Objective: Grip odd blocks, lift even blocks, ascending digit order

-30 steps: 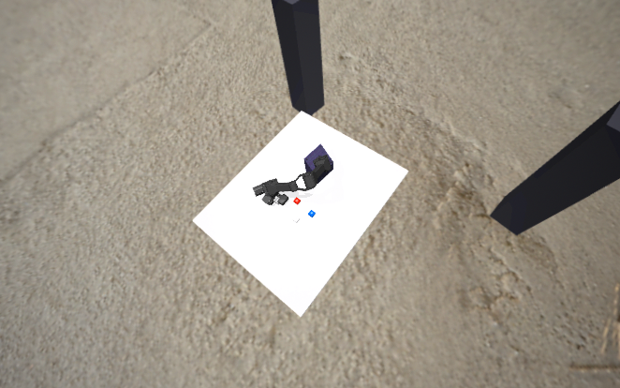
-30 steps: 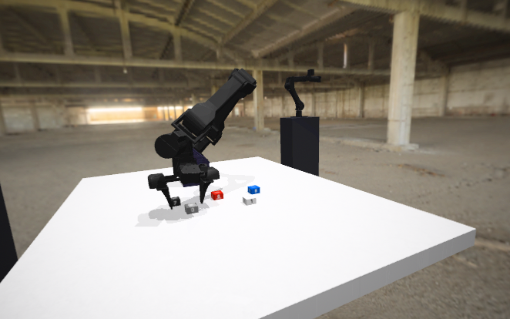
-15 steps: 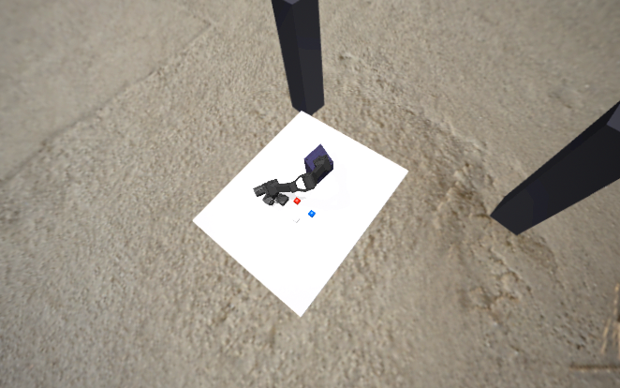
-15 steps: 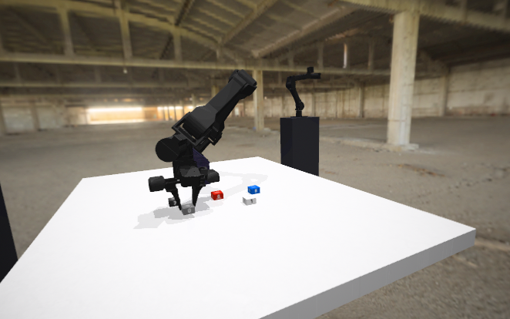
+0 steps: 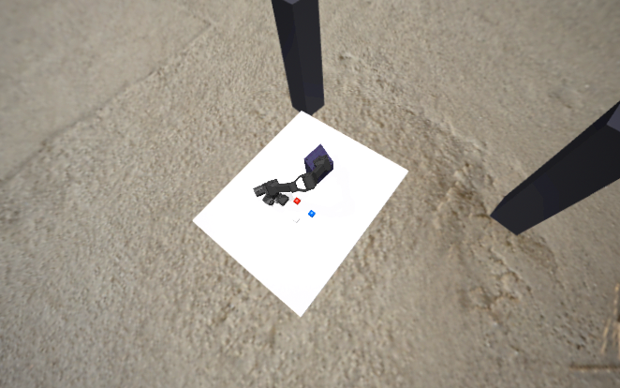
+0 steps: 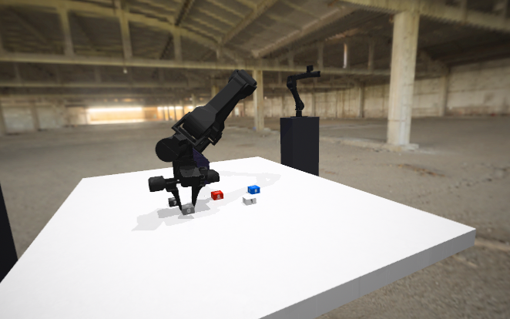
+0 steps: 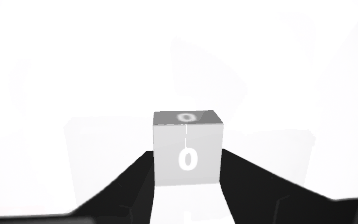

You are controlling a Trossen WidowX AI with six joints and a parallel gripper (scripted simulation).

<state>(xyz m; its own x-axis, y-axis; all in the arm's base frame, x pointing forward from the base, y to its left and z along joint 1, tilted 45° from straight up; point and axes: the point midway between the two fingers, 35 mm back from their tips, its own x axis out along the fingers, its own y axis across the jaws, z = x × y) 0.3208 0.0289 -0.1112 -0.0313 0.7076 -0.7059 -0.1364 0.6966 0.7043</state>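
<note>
Now: gripper tip 180 mm to the right of the white block and 10 mm short of it. Also, from my gripper tip: black block 70 mm behind, 30 mm to the right; then grey block 10 mm ahead; then red block 100 mm to the left, 80 mm behind.
</note>
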